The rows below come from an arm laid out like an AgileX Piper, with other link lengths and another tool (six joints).
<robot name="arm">
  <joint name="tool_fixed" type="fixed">
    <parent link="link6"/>
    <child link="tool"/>
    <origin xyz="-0.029 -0.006 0.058" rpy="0.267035 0 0.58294"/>
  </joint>
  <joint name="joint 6" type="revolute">
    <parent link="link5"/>
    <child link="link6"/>
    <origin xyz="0 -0.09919 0" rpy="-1.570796 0 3.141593"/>
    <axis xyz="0 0 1"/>
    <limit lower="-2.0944" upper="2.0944"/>
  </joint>
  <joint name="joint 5" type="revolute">
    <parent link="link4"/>
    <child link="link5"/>
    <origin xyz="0 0 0" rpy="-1.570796 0 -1.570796"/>
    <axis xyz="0 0 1"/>
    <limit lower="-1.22" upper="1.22"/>
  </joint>
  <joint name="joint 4" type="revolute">
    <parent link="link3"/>
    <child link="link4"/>
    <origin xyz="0.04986 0.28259 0" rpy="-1.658 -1.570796 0"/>
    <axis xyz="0 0 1"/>
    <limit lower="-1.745" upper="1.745"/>
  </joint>
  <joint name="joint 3" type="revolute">
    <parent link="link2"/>
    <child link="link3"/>
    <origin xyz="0.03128 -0.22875 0"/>
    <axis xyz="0 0 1"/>
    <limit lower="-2.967" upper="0"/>
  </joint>
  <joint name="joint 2" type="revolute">
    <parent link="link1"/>
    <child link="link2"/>
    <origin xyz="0 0 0" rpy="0 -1.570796 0"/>
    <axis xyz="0 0 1"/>
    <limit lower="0" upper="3.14"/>
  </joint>
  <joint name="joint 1" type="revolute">
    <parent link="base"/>
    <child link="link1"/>
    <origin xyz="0 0 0.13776" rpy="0 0 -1.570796"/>
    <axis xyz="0 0 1"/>
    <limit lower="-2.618" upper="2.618"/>
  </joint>
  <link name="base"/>
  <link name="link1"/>
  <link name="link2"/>
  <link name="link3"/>
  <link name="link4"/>
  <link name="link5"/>
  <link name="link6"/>
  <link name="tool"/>
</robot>
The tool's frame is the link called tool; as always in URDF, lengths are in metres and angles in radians.
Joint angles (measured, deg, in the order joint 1, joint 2, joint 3, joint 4, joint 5, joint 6), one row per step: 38.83 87.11 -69.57 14.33 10.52 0.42; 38.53 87.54 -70.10 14.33 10.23 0.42; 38.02 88.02 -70.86 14.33 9.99 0.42; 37.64 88.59 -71.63 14.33 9.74 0.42; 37.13 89.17 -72.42 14.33 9.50 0.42; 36.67 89.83 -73.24 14.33 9.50 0.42; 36.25 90.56 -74.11 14.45 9.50 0.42; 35.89 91.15 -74.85 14.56 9.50 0.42; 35.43 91.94 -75.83 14.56 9.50 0.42; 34.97 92.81 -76.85 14.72 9.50 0.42; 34.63 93.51 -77.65 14.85 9.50 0.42; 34.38 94.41 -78.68 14.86 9.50 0.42; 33.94 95.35 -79.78 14.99 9.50 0.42; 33.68 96.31 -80.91 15.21 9.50 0.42; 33.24 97.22 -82.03 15.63 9.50 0.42; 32.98 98.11 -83.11 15.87 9.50 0.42; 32.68 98.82 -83.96 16.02 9.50 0.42; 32.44 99.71 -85.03 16.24 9.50 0.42; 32.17 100.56 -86.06 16.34 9.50 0.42
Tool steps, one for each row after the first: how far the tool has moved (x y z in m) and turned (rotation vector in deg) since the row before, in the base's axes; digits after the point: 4 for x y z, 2 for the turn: 0.0035 -0.0004 0.0012 0.23 -0.31 -0.37; 0.0049 -0.0013 0.0024 0.31 -0.41 -0.57; 0.0044 -0.0005 0.0018 0.26 -0.36 -0.44; 0.0051 -0.0013 0.0018 0.26 -0.36 -0.57; 0.0047 -0.0010 0.0008 0.10 -0.13 -0.46; 0.0046 -0.0006 0.0007 0.18 -0.04 -0.44; 0.0039 -0.0006 0.0008 0.18 -0.06 -0.38; 0.0051 -0.0009 0.0009 0.11 -0.15 -0.46; 0.0053 -0.0007 0.0005 0.21 -0.03 -0.49; 0.0040 -0.0004 0.0002 0.16 -0.01 -0.36; 0.0044 0.0005 0.0002 0.08 -0.10 -0.25; 0.0054 -0.0006 0.0004 0.20 -0.06 -0.46; 0.0046 0.0007 0.0004 0.27 -0.02 -0.30; 0.0053 -0.0005 0.0008 0.46 0.05 -0.52; 0.0044 0.0005 0.0005 0.30 -0.03 -0.30; 0.0039 -0.0004 0.0003 0.20 -0.04 -0.33; 0.0042 0.0005 0.0004 0.28 -0.04 -0.28; 0.0043 0.0001 0.0003 0.18 -0.10 -0.29
